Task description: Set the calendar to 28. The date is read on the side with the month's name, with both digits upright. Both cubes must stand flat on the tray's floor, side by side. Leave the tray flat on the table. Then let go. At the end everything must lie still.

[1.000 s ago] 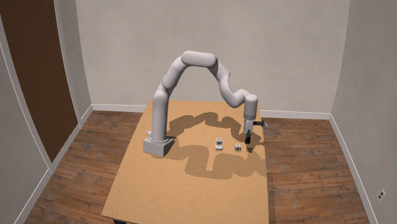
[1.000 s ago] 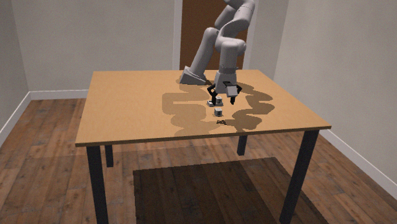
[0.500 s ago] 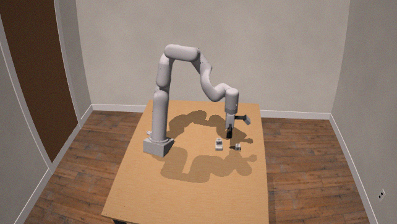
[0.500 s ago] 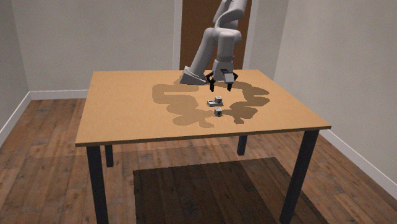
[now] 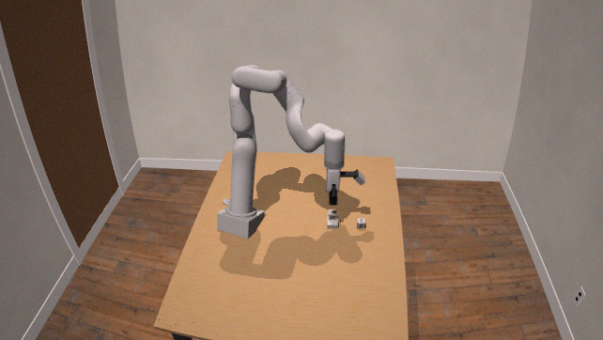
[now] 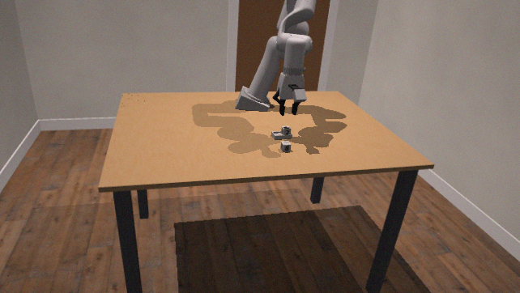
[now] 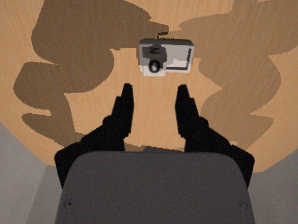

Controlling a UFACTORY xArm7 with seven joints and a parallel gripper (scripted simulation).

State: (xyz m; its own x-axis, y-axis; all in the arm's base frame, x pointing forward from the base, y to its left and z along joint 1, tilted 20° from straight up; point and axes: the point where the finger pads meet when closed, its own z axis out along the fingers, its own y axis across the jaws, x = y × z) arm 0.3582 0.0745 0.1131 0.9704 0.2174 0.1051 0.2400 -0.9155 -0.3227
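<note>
Right now my hand is 20 mm to the left of the grey calendar tray and 110 mm above it.
</note>
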